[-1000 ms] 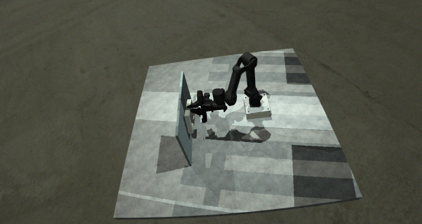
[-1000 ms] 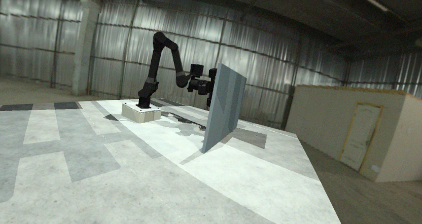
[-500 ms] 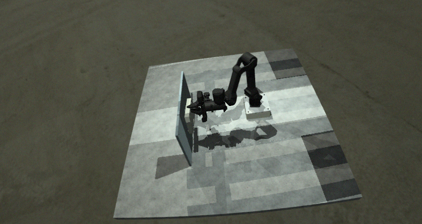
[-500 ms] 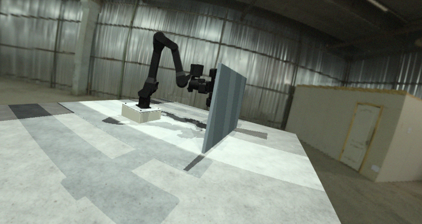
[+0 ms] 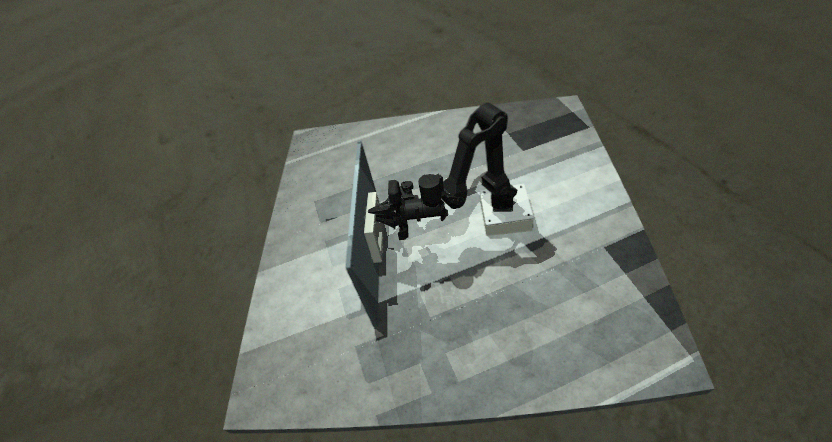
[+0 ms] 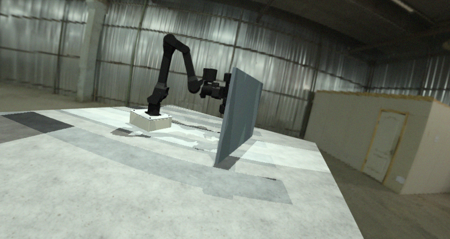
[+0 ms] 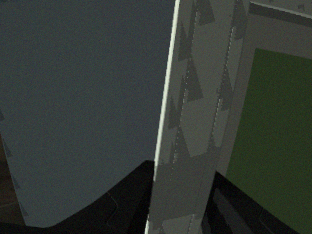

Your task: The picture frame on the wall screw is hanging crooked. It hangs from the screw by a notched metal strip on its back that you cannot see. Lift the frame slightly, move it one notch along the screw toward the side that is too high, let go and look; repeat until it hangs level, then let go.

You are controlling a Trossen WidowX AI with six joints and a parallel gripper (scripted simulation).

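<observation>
The picture frame is 5 cm below my gripper tip. From my gripper tip the other things lie so: grey-blue wall panel 7 cm below, 1 cm to the left, 1 cm ahead.
</observation>
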